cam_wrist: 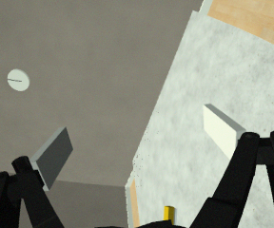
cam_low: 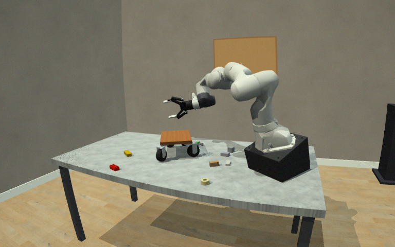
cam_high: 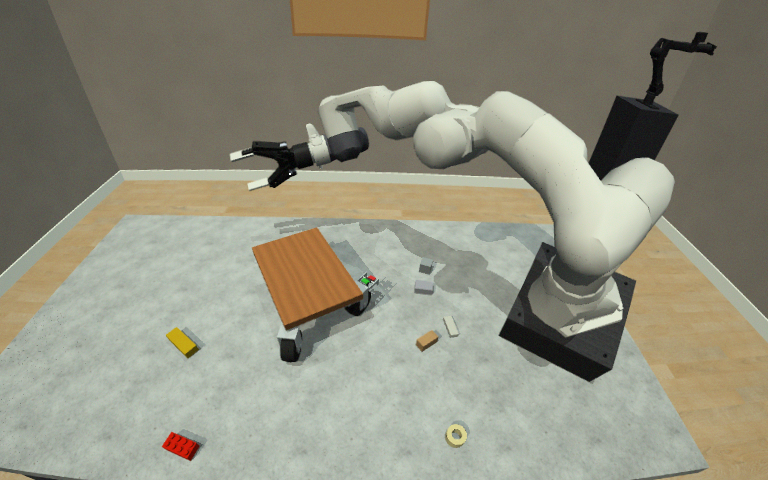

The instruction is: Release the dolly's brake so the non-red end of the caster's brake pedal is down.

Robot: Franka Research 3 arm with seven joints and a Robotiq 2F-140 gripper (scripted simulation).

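My hand is 410 mm past the brake pedal, 260 mm to the right of it and 170 mm above it. Also, from my hand: tan block (570 mm behind, 390 mm to the left, 240 mm below); yellow brick (60 mm ahead, 450 mm to the left, 240 mm below); red brick (50 mm behind, 690 mm to the left, 240 mm below).
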